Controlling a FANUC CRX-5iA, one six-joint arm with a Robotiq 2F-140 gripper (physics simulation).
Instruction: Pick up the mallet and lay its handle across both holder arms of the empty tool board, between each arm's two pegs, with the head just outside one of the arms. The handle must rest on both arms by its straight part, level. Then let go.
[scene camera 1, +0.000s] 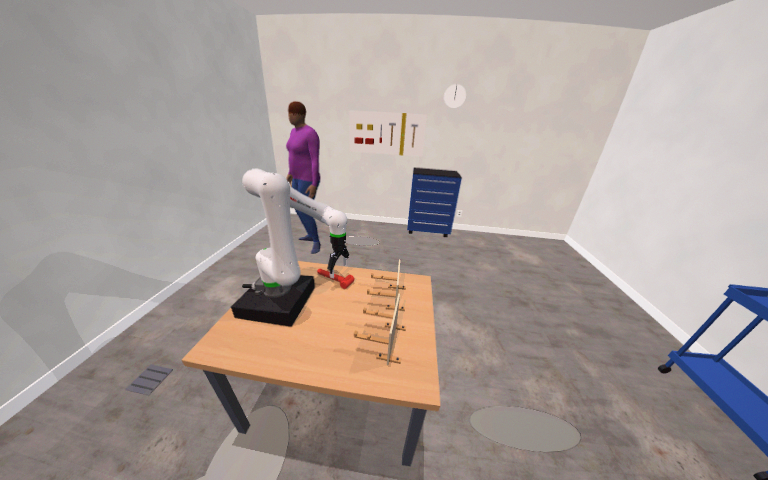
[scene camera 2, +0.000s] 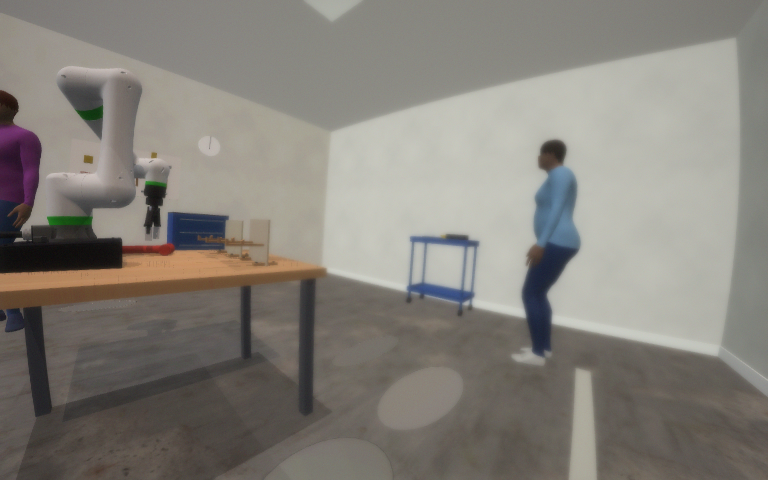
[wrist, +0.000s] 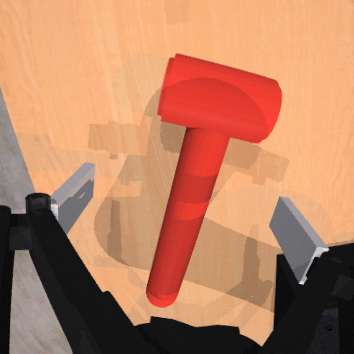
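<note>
The red mallet (scene camera 1: 346, 281) (scene camera 2: 165, 249) (wrist: 220, 97) lies on the table, its head towards the board side and its handle towards the robot's side. My gripper (scene camera 1: 338, 268) (scene camera 2: 152, 233) (wrist: 185, 195) is open and empty, pointing down a little above the handle. In the wrist view its fingers stand on either side of the handle, apart from it. Two upright tool boards stand on the table, a far one (scene camera 1: 398, 274) (scene camera 2: 235, 230) and a near one (scene camera 1: 394, 328) (scene camera 2: 259, 240). Each has two pegged holder arms; no tool shows on them.
The wooden table (scene camera 1: 294, 353) (scene camera 2: 226, 275) carries the robot's black base (scene camera 1: 271, 308) (scene camera 2: 62, 254) beside the mallet. The table's far edge is close to the mallet. A person in purple (scene camera 1: 304, 150) (scene camera 2: 16, 164) stands behind the table. A blue cabinet (scene camera 1: 434, 202) (scene camera 2: 197, 229) stands at the wall.
</note>
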